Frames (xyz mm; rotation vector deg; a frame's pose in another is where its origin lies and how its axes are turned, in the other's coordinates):
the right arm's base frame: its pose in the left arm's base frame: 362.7 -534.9 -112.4 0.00 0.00 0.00
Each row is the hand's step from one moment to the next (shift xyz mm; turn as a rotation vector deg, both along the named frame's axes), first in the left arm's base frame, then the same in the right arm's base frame.
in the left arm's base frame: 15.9 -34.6 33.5 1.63 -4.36 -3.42
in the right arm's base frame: 15.9 -34.6 33.5 1.63 -4.36 -3.42
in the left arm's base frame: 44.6 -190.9 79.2 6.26 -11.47 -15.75
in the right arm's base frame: 44.6 -190.9 79.2 6.26 -11.47 -15.75
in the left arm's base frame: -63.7 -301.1 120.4 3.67 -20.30 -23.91
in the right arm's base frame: -63.7 -301.1 120.4 3.67 -20.30 -23.91
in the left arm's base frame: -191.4 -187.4 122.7 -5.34 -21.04 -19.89
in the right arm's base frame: -191.4 -187.4 122.7 -5.34 -21.04 -19.89
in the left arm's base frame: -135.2 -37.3 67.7 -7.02 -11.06 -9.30
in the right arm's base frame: -135.2 -37.3 67.7 -7.02 -11.06 -9.30
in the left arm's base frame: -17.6 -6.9 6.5 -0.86 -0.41 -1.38
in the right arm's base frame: -17.6 -6.9 6.5 -0.86 -0.41 -1.38
